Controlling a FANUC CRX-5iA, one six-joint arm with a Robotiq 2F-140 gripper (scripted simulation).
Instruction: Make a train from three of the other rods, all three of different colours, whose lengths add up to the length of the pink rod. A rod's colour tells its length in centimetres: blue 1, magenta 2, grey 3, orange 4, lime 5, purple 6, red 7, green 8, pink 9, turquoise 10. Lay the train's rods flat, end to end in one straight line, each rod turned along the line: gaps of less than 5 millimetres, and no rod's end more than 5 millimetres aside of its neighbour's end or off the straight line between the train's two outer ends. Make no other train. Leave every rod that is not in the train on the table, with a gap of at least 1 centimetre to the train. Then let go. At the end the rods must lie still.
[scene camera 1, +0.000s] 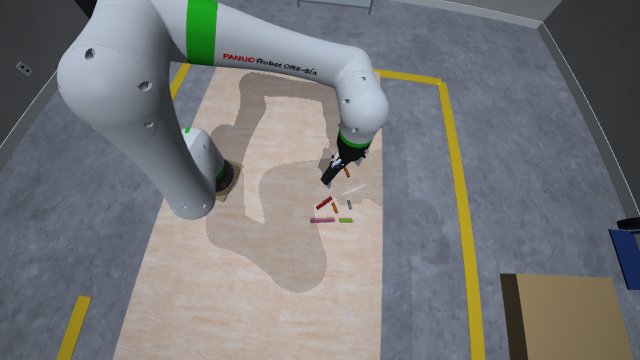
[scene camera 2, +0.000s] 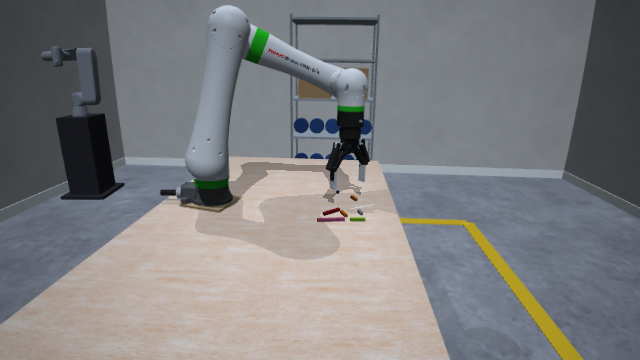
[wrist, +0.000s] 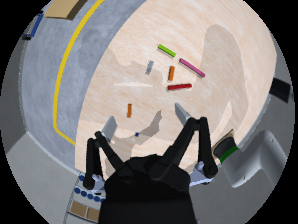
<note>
In view: my gripper (scene camera 2: 347, 184).
My gripper shows as well in the wrist view (wrist: 144, 114).
</note>
